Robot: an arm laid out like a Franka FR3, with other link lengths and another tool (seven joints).
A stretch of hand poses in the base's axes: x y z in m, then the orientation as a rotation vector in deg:
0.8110 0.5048 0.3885 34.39 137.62 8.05
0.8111 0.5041 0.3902 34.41 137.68 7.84
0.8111 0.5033 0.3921 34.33 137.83 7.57
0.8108 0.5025 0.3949 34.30 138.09 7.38
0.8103 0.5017 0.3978 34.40 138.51 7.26
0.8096 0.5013 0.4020 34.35 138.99 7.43
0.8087 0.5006 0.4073 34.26 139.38 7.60
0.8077 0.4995 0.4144 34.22 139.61 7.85
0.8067 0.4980 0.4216 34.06 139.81 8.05
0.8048 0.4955 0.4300 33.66 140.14 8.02
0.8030 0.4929 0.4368 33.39 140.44 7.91
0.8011 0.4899 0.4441 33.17 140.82 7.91
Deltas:
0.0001 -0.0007 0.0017 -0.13 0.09 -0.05
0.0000 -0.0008 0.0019 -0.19 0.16 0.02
-0.0003 -0.0008 0.0028 -0.11 0.27 0.03
-0.0005 -0.0008 0.0029 0.00 0.44 -0.01
-0.0007 -0.0004 0.0042 0.17 0.42 0.18
-0.0009 -0.0007 0.0053 0.15 0.33 0.18
-0.0010 -0.0011 0.0071 0.20 0.18 0.14
-0.0010 -0.0015 0.0072 0.12 0.13 0.20
-0.0019 -0.0025 0.0084 -0.09 0.23 0.34
-0.0018 -0.0026 0.0068 -0.11 0.24 0.22
-0.0019 -0.0030 0.0073 -0.01 0.32 0.23

